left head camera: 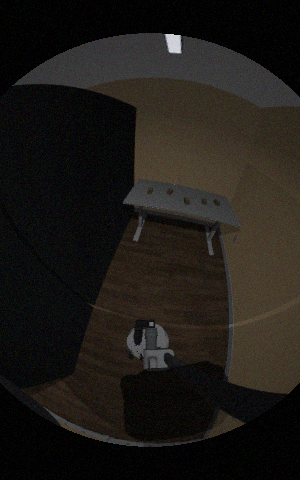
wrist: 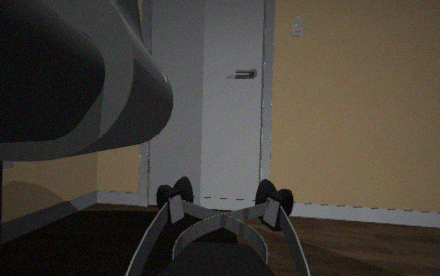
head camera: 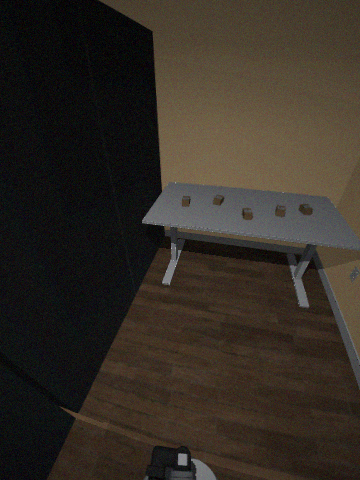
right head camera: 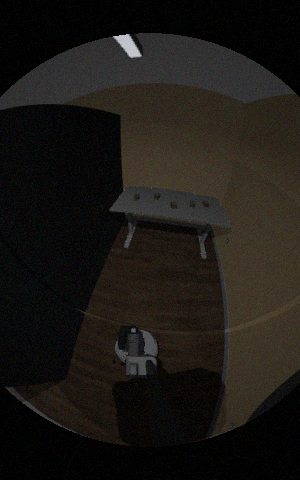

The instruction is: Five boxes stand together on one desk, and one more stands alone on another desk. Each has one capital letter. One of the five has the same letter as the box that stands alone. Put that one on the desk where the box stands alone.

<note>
The pictures show: the gripper and a door.
</note>
